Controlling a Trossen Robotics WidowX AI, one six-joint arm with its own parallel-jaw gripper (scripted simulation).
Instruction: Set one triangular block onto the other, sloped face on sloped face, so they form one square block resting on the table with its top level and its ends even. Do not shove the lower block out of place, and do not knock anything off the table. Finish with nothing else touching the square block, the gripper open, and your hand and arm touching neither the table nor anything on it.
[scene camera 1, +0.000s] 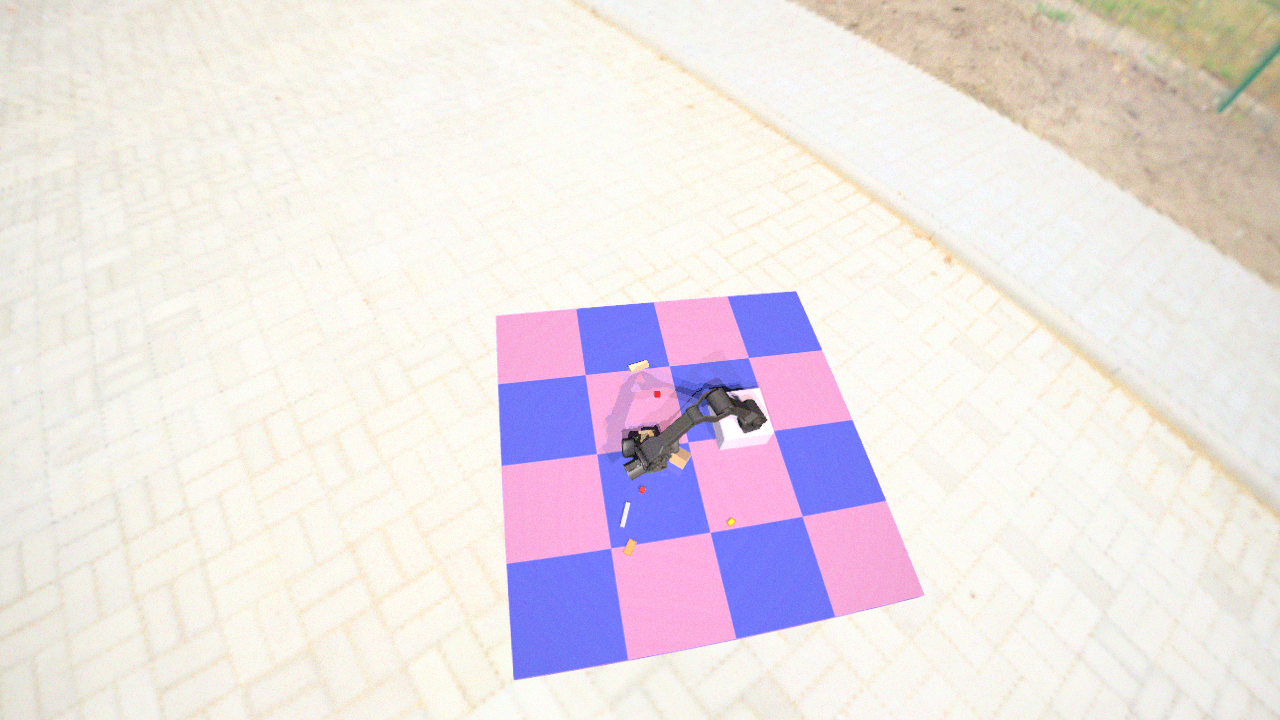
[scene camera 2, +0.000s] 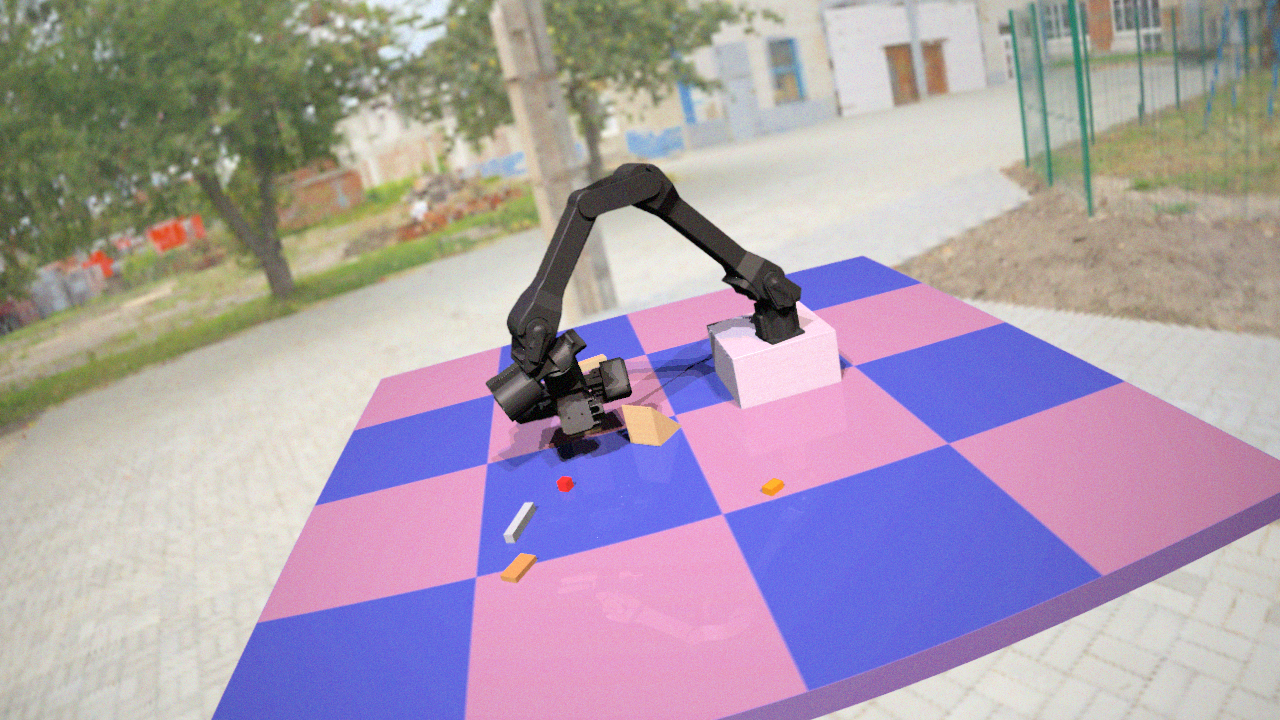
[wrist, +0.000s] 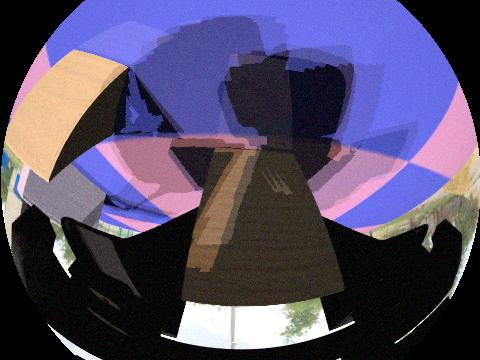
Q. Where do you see a tan triangular block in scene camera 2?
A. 646, 426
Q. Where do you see a tan triangular block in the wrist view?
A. At 259, 239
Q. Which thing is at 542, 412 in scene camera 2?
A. My gripper.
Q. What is my gripper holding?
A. A tan triangular block.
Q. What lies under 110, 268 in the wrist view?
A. My gripper.
